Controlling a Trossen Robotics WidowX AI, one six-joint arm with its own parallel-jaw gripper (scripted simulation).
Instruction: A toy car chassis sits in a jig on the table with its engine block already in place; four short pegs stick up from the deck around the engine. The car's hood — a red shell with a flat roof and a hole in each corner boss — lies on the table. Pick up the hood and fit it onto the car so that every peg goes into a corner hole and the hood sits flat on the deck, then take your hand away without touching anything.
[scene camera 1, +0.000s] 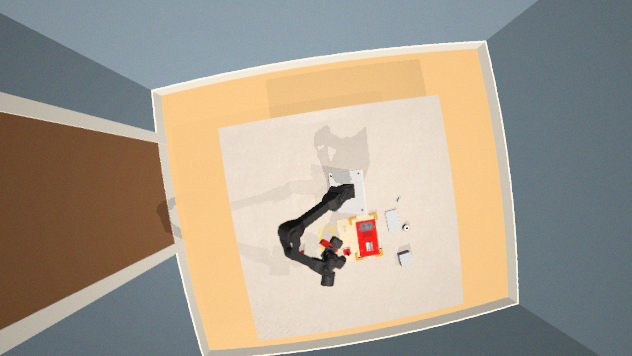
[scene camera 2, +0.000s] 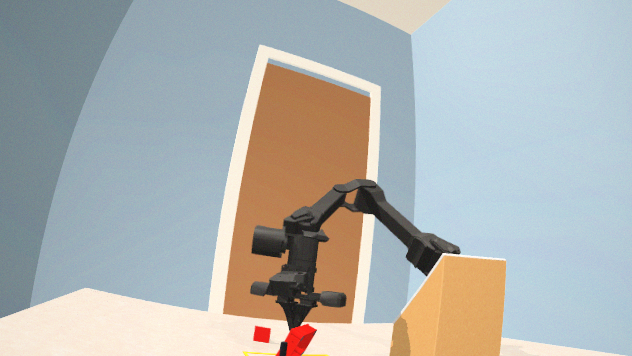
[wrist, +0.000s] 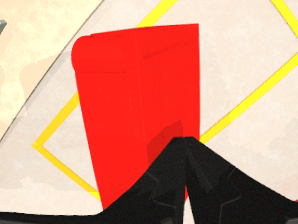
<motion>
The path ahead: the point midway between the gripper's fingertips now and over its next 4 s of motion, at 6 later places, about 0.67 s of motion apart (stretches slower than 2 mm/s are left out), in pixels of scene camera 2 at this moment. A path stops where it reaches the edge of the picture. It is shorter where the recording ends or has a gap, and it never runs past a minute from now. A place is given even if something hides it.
My gripper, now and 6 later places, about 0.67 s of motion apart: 292, 335; 299, 312; 300, 303; 317, 327; 315, 335; 314, 344; 315, 349
</motion>
